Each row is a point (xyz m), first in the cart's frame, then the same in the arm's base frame.
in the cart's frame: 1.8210 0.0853 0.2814
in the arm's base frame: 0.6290 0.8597 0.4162
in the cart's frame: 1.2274 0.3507 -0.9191
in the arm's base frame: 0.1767 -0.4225 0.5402
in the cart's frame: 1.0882 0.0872 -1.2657
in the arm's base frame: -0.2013 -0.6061 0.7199
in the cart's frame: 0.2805 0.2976 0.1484
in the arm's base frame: -0.1085 0.1257 -0.7471
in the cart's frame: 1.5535 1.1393 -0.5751
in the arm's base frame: 1.0693 -0.4489 0.3183
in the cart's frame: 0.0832 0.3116 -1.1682
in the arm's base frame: -0.5655 -0.9843 -0.1713
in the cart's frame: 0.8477 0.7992 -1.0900
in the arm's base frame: 0.2668 -0.9167 0.1907
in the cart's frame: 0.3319 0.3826 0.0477
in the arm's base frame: -0.0405 0.0199 -0.6824
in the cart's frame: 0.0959 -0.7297 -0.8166
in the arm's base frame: -1.2761 -0.1655 0.0097
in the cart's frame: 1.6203 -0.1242 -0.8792
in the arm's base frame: 0.0379 -0.0133 0.9816
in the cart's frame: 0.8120 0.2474 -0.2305
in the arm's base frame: 0.0488 0.0327 -0.1184
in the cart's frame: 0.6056 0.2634 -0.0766
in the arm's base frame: -0.0132 0.0760 -0.3651
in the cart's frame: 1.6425 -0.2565 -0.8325
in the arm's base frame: -0.0402 0.0993 1.0190
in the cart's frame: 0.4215 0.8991 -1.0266
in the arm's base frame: 0.1221 -1.0621 -0.2011
